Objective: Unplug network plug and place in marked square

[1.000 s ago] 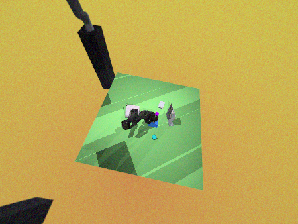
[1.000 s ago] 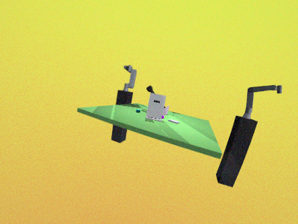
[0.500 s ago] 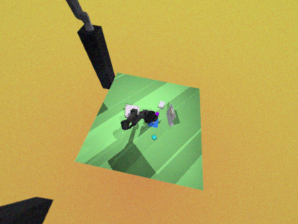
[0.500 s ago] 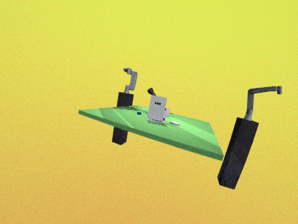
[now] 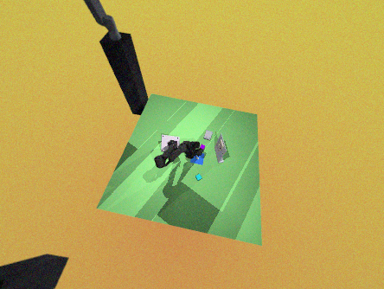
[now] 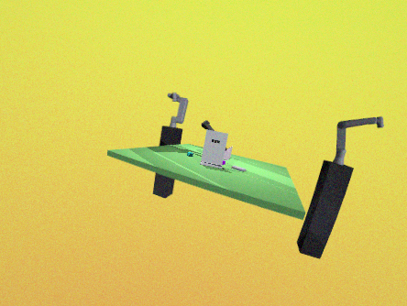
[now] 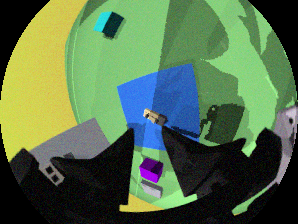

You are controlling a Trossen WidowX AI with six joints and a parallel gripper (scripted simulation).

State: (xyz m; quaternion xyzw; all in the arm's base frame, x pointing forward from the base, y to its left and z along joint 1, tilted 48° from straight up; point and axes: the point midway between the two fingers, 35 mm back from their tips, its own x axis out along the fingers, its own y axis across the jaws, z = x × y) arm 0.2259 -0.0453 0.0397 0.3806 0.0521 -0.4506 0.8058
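Now: gripper tip 40 mm short of the purple cube, 110 mm to the right of it and 20 mm above it. Also, from my gripper tip: grey upright panel: 190 mm ahead, 70 mm to the left, 90 mm above; grey square patch: 80 mm ahead, 270 mm to the left, 20 mm below; cyan cube: 40 mm ahead, 190 mm to the right, 20 mm below.
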